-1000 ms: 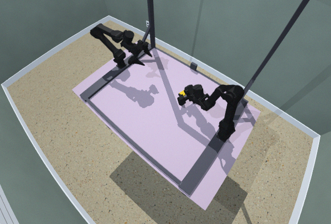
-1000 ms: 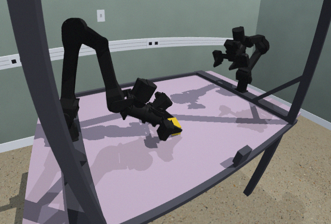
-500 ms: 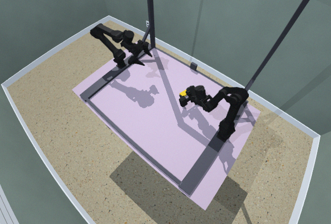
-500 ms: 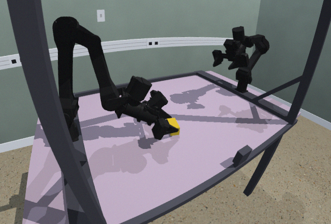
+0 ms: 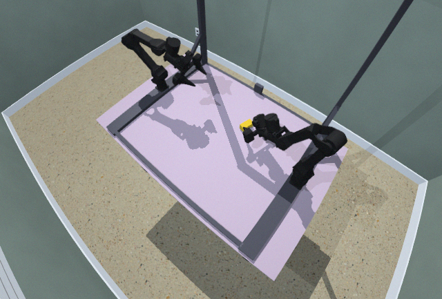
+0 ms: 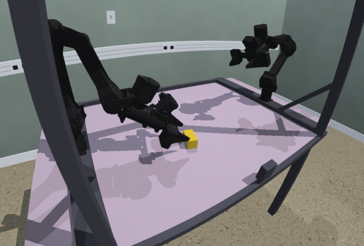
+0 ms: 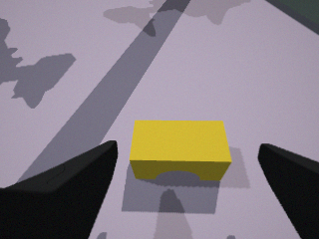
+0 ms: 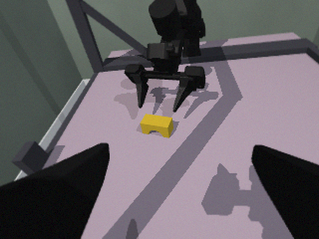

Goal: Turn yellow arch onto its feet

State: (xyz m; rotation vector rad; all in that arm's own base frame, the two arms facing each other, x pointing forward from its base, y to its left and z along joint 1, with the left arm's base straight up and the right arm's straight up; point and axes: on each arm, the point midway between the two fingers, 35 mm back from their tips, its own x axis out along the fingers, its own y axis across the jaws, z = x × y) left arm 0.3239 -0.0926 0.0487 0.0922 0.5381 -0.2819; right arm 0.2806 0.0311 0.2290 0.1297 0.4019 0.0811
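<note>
The yellow arch lies 1 cm behind my left hand, 5 cm to the right of it and 5 cm below it.
</note>
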